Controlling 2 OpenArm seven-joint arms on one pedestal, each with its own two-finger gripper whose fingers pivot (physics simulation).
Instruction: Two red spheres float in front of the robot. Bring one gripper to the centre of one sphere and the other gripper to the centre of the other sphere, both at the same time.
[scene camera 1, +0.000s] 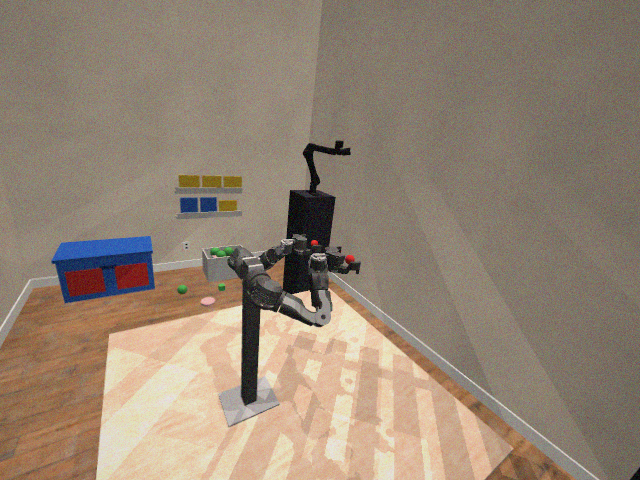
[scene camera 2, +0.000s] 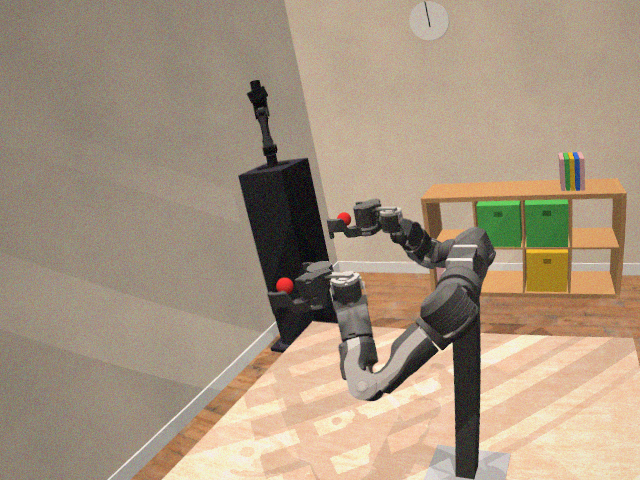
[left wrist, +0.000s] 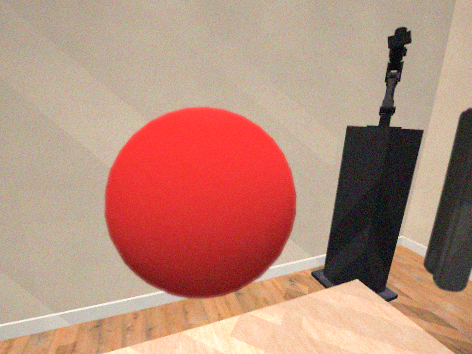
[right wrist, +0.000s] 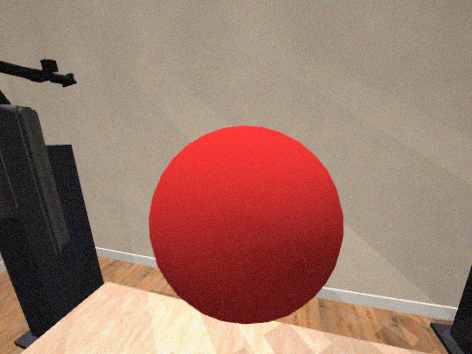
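Note:
One red sphere (scene camera 1: 314, 242) (scene camera 2: 284, 285) (left wrist: 200, 202) floats at the left gripper (scene camera 1: 313, 245) (scene camera 2: 281, 292), which is open with nothing gripped. The sphere shows large, left of centre and a little low, in the left wrist view. The other red sphere (scene camera 1: 349, 258) (scene camera 2: 343, 218) (right wrist: 246, 224) floats at the right gripper (scene camera 1: 346, 259) (scene camera 2: 339, 224), also open. It shows large, slightly right of centre and low, in the right wrist view. In scene camera 2 each sphere appears just above a near finger. Some fingers are partly hidden; exact centring cannot be told.
A black pedestal (scene camera 1: 310, 219) (scene camera 2: 273, 222) (left wrist: 370, 200) with a black arm (scene camera 1: 311, 165) (scene camera 2: 264, 129) (left wrist: 391, 92) stands beyond the grippers near the wall. A wooden shelf (scene camera 2: 522, 190), a blue chest (scene camera 1: 105, 249) and a grey bin (scene camera 1: 219, 267) are farther off.

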